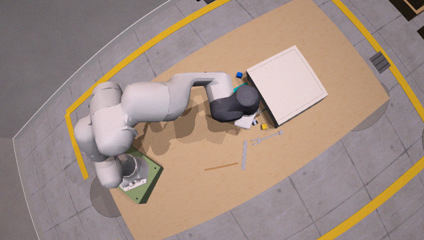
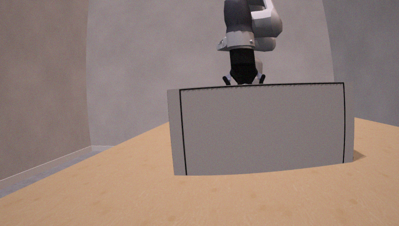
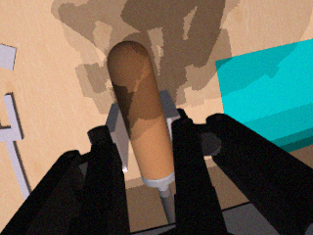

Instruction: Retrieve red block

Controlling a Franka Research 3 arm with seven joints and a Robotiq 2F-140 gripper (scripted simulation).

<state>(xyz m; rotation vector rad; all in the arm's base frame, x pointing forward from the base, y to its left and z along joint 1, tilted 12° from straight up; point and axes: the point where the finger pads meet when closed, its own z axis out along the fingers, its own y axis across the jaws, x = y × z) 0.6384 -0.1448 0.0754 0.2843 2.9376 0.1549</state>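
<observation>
Now: the teal square 12 cm to the left of my hand, 5 cm ahead of it and 4 cm below it. From my hand the other things lie so: yellow block 9 cm to the right, 3 cm ahead, 2 cm below; then grey forked tool 14 cm to the right, 3 cm below, 1 cm ahead; then hook tool 13 cm ahead, 2 cm below, 1 cm to the left.
</observation>
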